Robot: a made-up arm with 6 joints. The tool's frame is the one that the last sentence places.
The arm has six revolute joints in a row. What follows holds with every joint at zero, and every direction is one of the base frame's.
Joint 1 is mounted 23 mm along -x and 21 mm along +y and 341 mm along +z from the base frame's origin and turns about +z.
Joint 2 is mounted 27 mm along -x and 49 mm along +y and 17 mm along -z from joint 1 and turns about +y.
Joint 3 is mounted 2 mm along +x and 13 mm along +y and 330 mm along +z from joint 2 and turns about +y.
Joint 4 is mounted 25 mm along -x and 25 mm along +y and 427 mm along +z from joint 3 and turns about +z.
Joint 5 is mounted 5 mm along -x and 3 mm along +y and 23 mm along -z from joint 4 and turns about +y.
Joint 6 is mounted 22 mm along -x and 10 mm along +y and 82 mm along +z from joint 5 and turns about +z.
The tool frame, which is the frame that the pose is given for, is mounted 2 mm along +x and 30 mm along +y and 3 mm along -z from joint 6; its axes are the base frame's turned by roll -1.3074, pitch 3.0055 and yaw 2.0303 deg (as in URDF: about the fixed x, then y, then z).
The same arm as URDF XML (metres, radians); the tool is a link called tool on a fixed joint. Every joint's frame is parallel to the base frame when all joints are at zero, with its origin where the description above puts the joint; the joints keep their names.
<robot name="arm">
  <joint name="joint 1" type="continuous">
    <parent link="base_link"/>
    <child link="link1"/>
    <origin xyz="-0.023 0.021 0.341"/>
    <axis xyz="0 0 1"/>
  </joint>
  <joint name="joint 2" type="continuous">
    <parent link="link1"/>
    <child link="link2"/>
    <origin xyz="-0.027 0.049 -0.017"/>
    <axis xyz="0 1 0"/>
  </joint>
  <joint name="joint 3" type="continuous">
    <parent link="link2"/>
    <child link="link3"/>
    <origin xyz="0.002 0.013 0.33"/>
    <axis xyz="0 1 0"/>
  </joint>
  <joint name="joint 4" type="continuous">
    <parent link="link3"/>
    <child link="link4"/>
    <origin xyz="-0.025 0.025 0.427"/>
    <axis xyz="0 0 1"/>
  </joint>
  <joint name="joint 5" type="continuous">
    <parent link="link4"/>
    <child link="link5"/>
    <origin xyz="-0.005 0.003 -0.023"/>
    <axis xyz="0 1 0"/>
  </joint>
  <joint name="joint 6" type="continuous">
    <parent link="link5"/>
    <child link="link6"/>
    <origin xyz="-0.022 0.01 0.082"/>
    <axis xyz="0 0 1"/>
  </joint>
  <joint name="tool_joint" type="fixed">
    <parent link="link6"/>
    <child link="tool"/>
    <origin xyz="0.002 0.03 -0.003" rpy="-0.0228 0.0525 0.0354"/>
  </joint>
  <link name="base_link"/>
  <link name="link1"/>
  <link name="link2"/>
  <link name="link3"/>
  <link name="link4"/>
  <link name="link5"/>
  <link name="link6"/>
  <link name="tool"/>
</robot>

